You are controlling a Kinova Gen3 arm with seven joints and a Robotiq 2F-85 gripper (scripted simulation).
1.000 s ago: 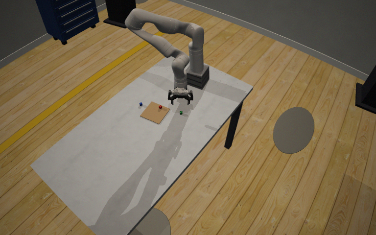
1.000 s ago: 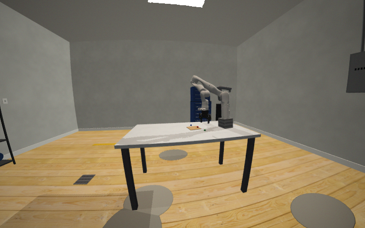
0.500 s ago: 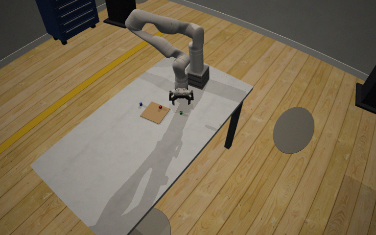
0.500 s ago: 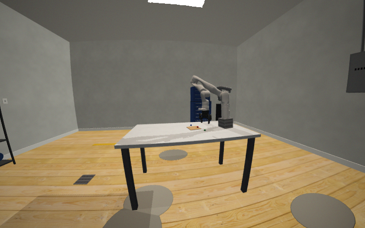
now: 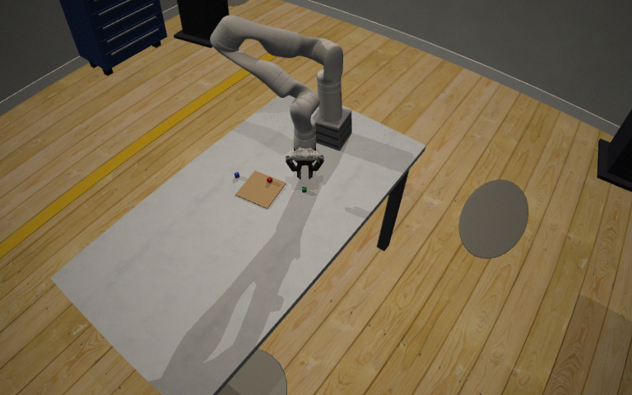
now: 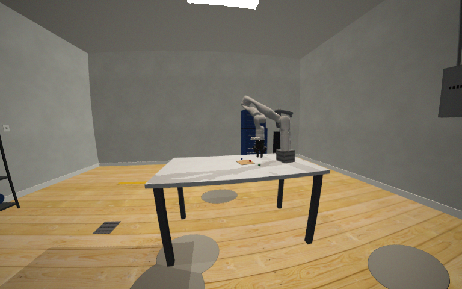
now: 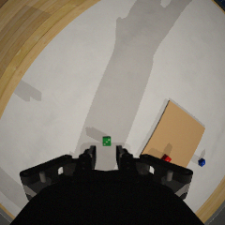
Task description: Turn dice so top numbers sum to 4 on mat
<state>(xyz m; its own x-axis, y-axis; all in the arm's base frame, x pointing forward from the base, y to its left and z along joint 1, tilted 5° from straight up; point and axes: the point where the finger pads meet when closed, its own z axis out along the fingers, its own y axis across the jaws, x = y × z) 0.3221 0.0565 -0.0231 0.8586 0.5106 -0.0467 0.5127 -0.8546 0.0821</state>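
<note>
Now: hand 90 mm above the green die. Also, from my hand: blue die (270 mm to the right, 90 mm below, 60 mm ahead); tan mat (150 mm to the right, 90 mm below, 70 mm ahead); red die (140 mm to the right, 80 mm below, 30 mm ahead).
</note>
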